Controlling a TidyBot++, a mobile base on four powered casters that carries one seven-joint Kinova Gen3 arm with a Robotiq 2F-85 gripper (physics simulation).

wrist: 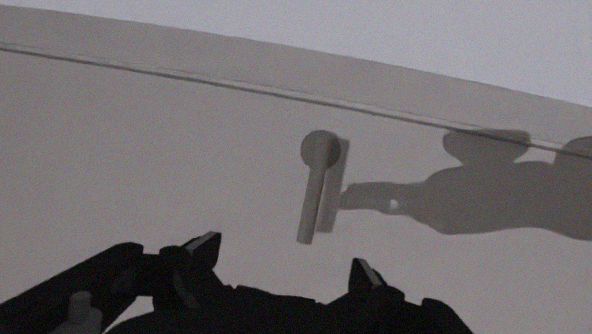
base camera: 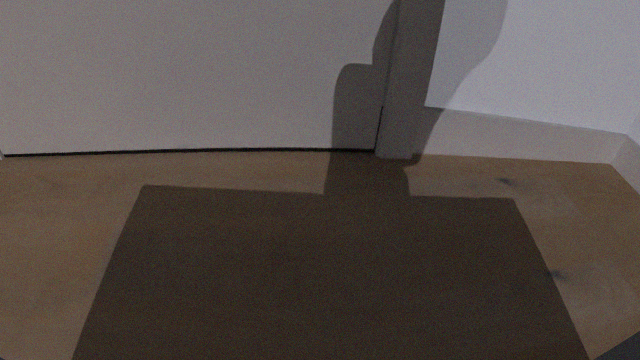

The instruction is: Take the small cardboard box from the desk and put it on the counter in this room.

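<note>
My gripper is open in the wrist view, with its two dark fingertips wide apart and nothing between them. A grey lever door handle with a round base stands out from the door. In the wrist view the handle is beyond the fingertips, above the gap between them, and apart from both fingers. The small cardboard box, the desk and the counter do not show in either view.
The door frame runs along the door's edge, with a pale wall beyond it. A baseboard meets the wooden floor, turning a corner at the right. The robot's shadow falls on floor, door and wall.
</note>
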